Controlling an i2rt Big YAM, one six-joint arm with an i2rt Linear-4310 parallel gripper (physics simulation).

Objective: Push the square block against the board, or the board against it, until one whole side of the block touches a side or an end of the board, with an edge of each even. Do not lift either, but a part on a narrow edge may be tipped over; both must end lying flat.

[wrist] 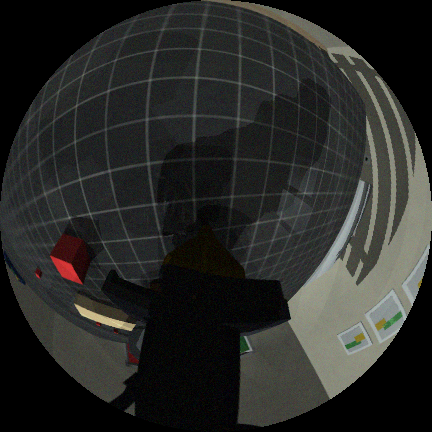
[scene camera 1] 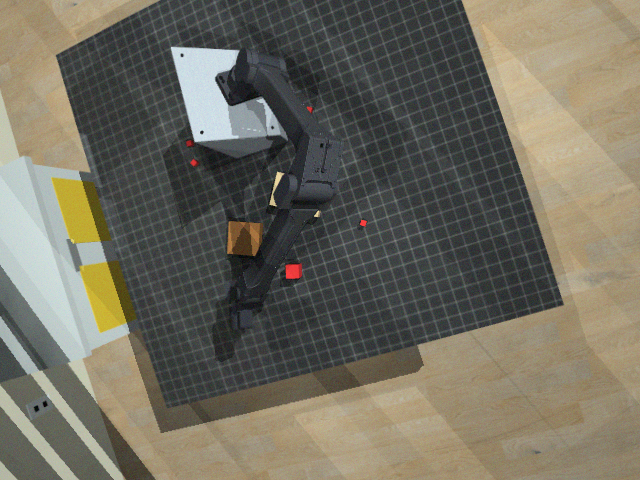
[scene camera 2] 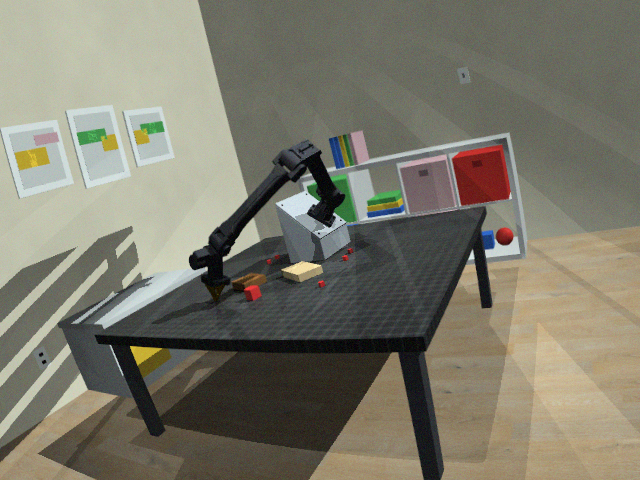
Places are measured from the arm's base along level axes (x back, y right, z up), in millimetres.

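Pixels of known places: gripper, between the fingertips: (wrist: 205, 229) (scene camera 2: 216, 300); arm's base, origin of its link: (scene camera 1: 240, 86) (scene camera 2: 320, 216).
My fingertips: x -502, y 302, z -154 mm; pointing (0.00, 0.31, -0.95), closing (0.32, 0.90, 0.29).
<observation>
For each thing: its top centre in the pictures, then the offset to it from my fingertips.
- cream board, centre of its top: (wrist: 104, 320) (scene camera 1: 297, 194) (scene camera 2: 300, 267) dx +189, dy -291, dz +28 mm
- larger red cube, centre of its top: (wrist: 65, 270) (scene camera 1: 292, 271) (scene camera 2: 251, 287) dx -13, dy -177, dz +39 mm
The square block, brown (scene camera 1: 245, 238) (scene camera 2: 249, 282), lies flat left of the board. The wrist view hides nearly all of it behind the gripper. The cream board (scene camera 1: 276, 189) (scene camera 2: 302, 271) (wrist: 103, 316) lies flat, and the arm covers most of it in scene camera 1. A gap separates block and board in scene camera 2. My gripper (scene camera 2: 216, 300) (wrist: 205, 229) is shut and empty, fingers pointing down, with the tips low near the table top. It is on the block's near-left side in scene camera 2, apart from it. Scene camera 1 hides the fingertips under the wrist.
A larger red cube (scene camera 1: 293, 271) (scene camera 2: 252, 292) (wrist: 71, 259) sits near the block. Small red cubes lie around, one (scene camera 1: 363, 223) (scene camera 2: 321, 284) near the board and others by the white pedestal (scene camera 1: 206, 98) (scene camera 2: 297, 235) that bears the arm. The table's (scene camera 2: 268, 345) near edge lies beyond the gripper.
</observation>
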